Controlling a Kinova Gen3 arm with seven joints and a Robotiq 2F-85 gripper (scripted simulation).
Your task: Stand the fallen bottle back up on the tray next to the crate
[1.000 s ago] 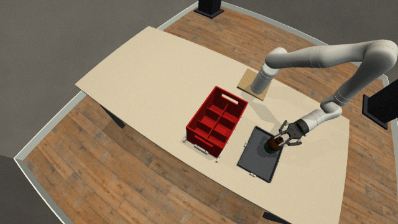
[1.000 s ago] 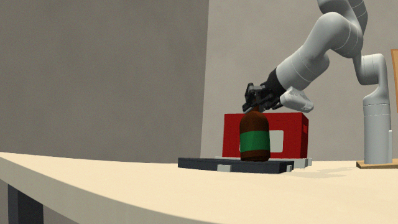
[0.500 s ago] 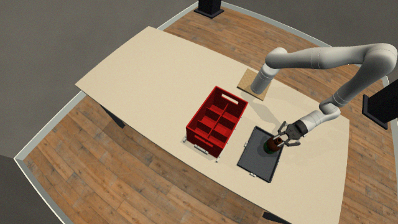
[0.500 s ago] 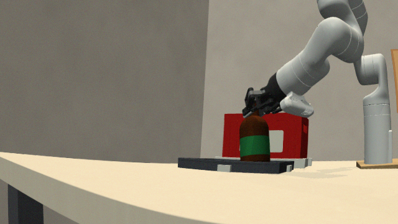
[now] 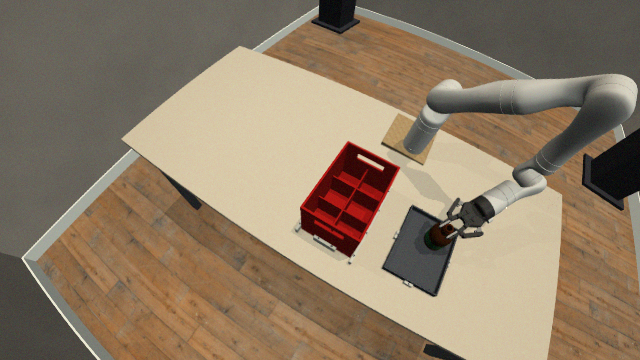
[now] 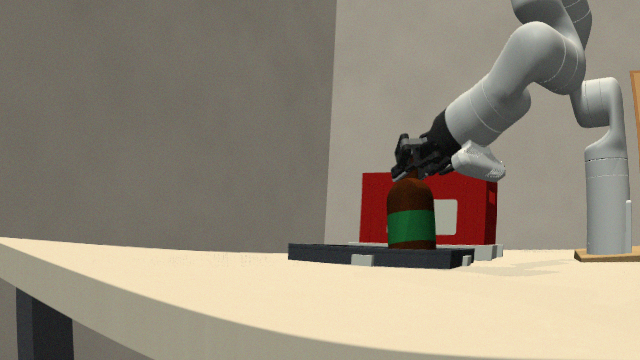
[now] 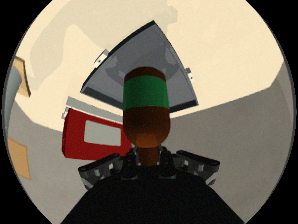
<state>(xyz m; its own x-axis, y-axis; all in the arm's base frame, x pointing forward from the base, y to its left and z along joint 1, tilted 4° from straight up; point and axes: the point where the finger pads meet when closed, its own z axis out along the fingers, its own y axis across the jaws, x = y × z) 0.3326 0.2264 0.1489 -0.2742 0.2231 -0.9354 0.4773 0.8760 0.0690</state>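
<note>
Now: hand 10 mm past the brown bottle and 50 mm above it. Also, from my hand: dark grey tray (30 mm ahead, 10 mm to the right, 130 mm below); red crate (70 mm ahead, 300 mm to the right, 60 mm below).
</note>
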